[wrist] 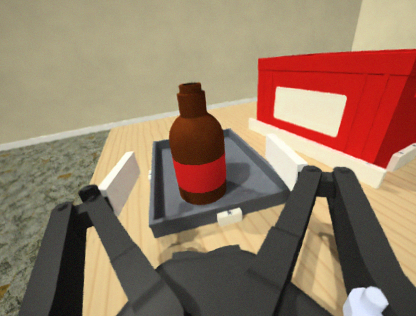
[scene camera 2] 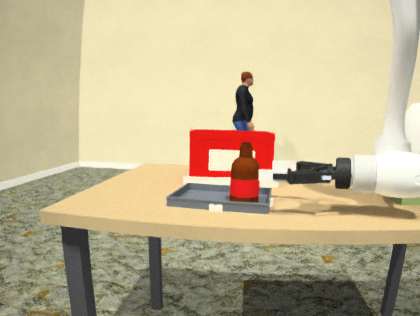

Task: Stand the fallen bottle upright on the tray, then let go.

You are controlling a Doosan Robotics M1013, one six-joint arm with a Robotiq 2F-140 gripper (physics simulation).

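Places are measured from the arm's base along level axes (x ahead, y left, z up), in millimetres.
Pixels of known places: gripper, fingertip midpoint: [wrist: 201,154] [scene camera 2: 266,170].
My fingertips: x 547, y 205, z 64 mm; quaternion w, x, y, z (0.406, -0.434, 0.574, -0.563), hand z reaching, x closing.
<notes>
Ahead of a thing's pixels: the offset from my fingertips to its top centre. Level surfaces: height alone.
The brown bottle @(dx +52, dy -11, dz +66 mm) [scene camera 2: 244,172] [wrist: 198,145] with a red label stands upright on the grey tray @(dx +108, dy -36, dz -68 mm) [scene camera 2: 192,203] [wrist: 185,221]. In the wrist view its base rests on the tray floor near the front wall. In the scene view it is at the tray's right part. My gripper [scene camera 2: 275,171] [wrist: 201,154] is open and empty, level, at the right of the bottle in the scene view. In the wrist view its white finger pads are spread wide, one on either side of the bottle and apart from it.
A red box @(dx +101, dy -331, dz +81 mm) [scene camera 2: 200,150] [wrist: 320,79] with a cream panel stands on a white base behind the tray, on the wooden table @(dz -94 mm) [scene camera 2: 120,200] [wrist: 117,145]. In the wrist view it is at the right, beyond the right finger. A person [scene camera 2: 244,102] shows behind the table.
</notes>
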